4 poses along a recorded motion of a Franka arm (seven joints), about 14 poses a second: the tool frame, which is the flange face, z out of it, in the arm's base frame.
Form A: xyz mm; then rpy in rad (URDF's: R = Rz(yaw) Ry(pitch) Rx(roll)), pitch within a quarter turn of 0, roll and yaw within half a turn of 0.
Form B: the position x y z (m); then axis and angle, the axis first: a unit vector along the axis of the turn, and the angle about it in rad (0 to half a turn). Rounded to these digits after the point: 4 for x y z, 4 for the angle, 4 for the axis.
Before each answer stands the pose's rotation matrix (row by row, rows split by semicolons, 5 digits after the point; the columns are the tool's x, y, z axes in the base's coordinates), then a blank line. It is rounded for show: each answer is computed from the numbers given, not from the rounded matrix.
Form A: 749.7, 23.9, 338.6, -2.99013, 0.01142, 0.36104
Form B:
0.93547 0.34759 -0.06386; 0.35322 -0.92543 0.13717; -0.01142 -0.15087 -0.98849

0.7497, 0.0239, 0.3386, -0.9836, -0.1791, 0.0192, 2.9946
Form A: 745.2, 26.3, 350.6, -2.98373, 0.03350, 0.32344
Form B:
0.94762 0.30889 -0.08133; 0.31765 -0.93803 0.13854; -0.03349 -0.15712 -0.98701

0.7452, 0.0263, 0.3506, -0.9867, -0.1596, 0.0293, 2.9912
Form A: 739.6, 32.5, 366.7, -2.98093, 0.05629, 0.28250
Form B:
0.95884 0.26652 -0.09793; 0.27832 -0.95050 0.13815; -0.05626 -0.15972 -0.98556

0.7396, 0.0325, 0.3667, -0.9896, -0.1384, 0.0392, 2.9905
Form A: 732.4, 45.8, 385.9, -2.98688, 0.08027, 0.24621
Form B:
0.96672 0.22884 -0.11439; 0.24295 -0.96127 0.13014; -0.08018 -0.15360 -0.98487

0.7324, 0.0458, 0.3859, -0.9916, -0.1196, 0.0493, 2.9980
